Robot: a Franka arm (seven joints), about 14 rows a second.
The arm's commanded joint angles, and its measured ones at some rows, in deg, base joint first. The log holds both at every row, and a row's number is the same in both.
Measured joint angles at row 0:
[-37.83, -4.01, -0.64, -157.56, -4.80, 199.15, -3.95]
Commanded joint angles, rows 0 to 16:
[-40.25, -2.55, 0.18, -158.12, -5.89, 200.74, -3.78]
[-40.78, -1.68, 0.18, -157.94, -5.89, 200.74, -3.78]
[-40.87, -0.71, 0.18, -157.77, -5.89, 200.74, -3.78]
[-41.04, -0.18, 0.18, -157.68, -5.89, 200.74, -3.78]
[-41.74, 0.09, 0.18, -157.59, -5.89, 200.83, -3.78]
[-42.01, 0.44, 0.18, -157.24, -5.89, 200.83, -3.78]
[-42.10, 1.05, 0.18, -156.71, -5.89, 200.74, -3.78]
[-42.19, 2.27, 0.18, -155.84, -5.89, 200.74, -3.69]
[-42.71, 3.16, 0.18, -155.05, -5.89, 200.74, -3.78]
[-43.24, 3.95, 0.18, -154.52, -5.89, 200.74, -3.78]
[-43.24, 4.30, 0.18, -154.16, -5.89, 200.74, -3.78]
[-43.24, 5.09, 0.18, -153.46, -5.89, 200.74, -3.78]
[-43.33, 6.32, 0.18, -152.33, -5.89, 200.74, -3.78]
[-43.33, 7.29, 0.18, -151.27, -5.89, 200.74, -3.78]
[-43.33, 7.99, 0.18, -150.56, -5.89, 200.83, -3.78]
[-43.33, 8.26, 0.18, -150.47, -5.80, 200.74, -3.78]
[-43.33, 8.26, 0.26, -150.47, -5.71, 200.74, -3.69]
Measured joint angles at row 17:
[-41.90, 6.42, -0.64, -151.79, -4.80, 199.40, -3.95]
